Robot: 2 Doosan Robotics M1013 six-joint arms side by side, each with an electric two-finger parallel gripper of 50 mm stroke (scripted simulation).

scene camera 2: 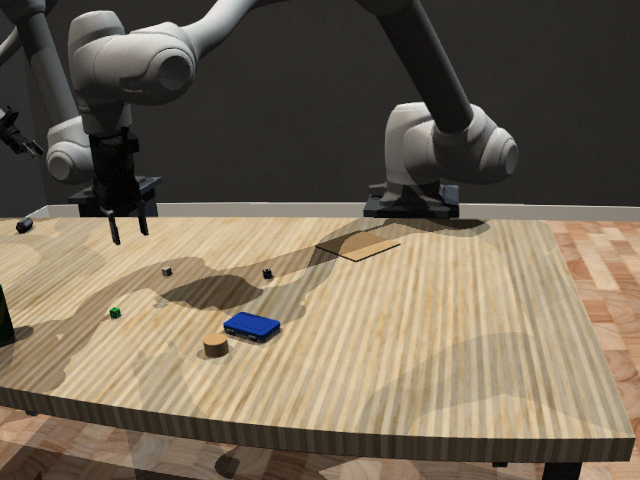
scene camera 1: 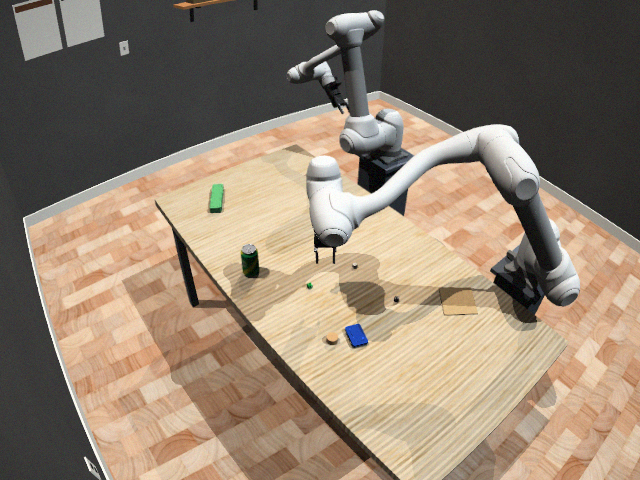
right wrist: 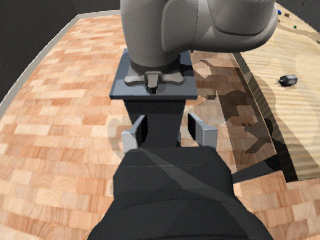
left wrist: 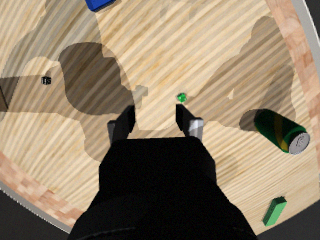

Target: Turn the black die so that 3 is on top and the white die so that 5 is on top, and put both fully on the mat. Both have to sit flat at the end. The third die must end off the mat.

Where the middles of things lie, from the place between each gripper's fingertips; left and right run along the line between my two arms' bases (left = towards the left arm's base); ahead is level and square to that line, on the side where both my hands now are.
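Labels:
Relative to the blue case (scene camera 2: pixel 255 328), my left gripper (scene camera 2: pixel 130 238) is 24 cm to the right, 2 cm short of it and 16 cm above. The tan mat (scene camera 2: pixel 358 245), counted from my left hand, is 30 cm to the left, 42 cm behind and 17 cm below.
My right hand is 16 cm above the tan mat, 135 cm to the right of it and 33 cm short of it.

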